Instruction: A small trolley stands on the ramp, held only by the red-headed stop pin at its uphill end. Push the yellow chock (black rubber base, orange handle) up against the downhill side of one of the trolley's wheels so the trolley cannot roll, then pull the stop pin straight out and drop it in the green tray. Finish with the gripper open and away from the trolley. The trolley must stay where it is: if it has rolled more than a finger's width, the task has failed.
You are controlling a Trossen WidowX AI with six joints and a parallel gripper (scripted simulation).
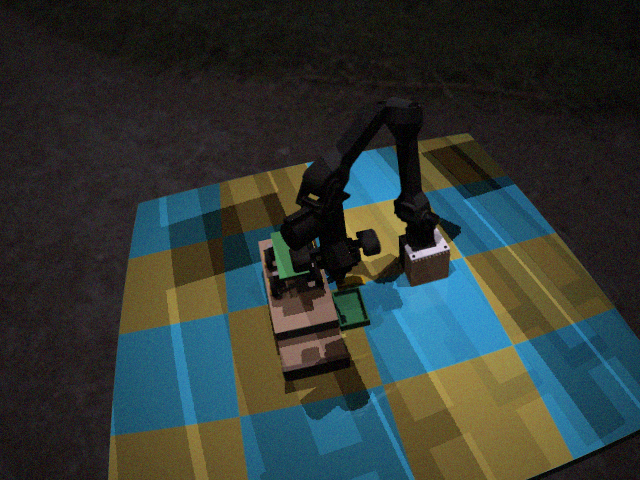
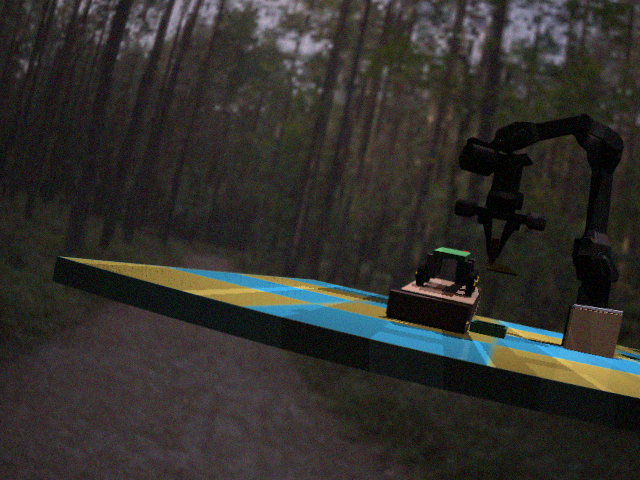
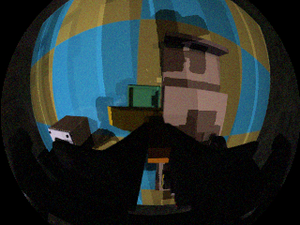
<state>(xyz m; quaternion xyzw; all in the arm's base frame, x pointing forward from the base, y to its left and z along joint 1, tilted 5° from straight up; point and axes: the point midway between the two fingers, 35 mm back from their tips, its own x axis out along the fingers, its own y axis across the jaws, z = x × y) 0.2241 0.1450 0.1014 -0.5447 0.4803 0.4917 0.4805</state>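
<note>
The yellow chock lies 20 mm behind my gripper tip and 10 mm below it. From my gripper tip the other things lie so: red-headed stop pin (230 mm to the right, 90 mm ahead, 30 mm below); then green tray (160 mm below, 40 mm to the right, 20 mm behind); then trolley (120 mm to the right, 100 mm ahead, 40 mm below).
</note>
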